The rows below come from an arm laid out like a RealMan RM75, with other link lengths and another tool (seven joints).
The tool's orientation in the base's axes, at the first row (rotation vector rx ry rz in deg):
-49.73, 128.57, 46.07
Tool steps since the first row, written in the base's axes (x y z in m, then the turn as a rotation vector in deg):
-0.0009, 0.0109, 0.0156, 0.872, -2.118, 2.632
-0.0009, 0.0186, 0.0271, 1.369, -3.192, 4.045
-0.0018, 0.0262, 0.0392, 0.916, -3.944, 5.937
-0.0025, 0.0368, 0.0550, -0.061, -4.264, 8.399
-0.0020, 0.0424, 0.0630, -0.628, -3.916, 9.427
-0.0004, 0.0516, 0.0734, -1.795, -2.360, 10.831
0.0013, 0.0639, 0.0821, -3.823, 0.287, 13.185
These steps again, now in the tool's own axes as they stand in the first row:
-0.0144, 0.0122, -0.0026, -1.589, -1.083, -2.911
-0.0253, 0.0205, -0.0045, -2.483, -1.648, -4.421
-0.0361, 0.0295, -0.0071, -3.253, -1.172, -6.300
-0.0507, 0.0414, -0.0100, -4.264, 0.129, -8.398
-0.0587, 0.0470, -0.0110, -4.768, 1.080, -8.983
-0.0703, 0.0547, -0.0107, -5.618, 3.317, -9.140
-0.0820, 0.0636, -0.0070, -7.015, 7.144, -9.396

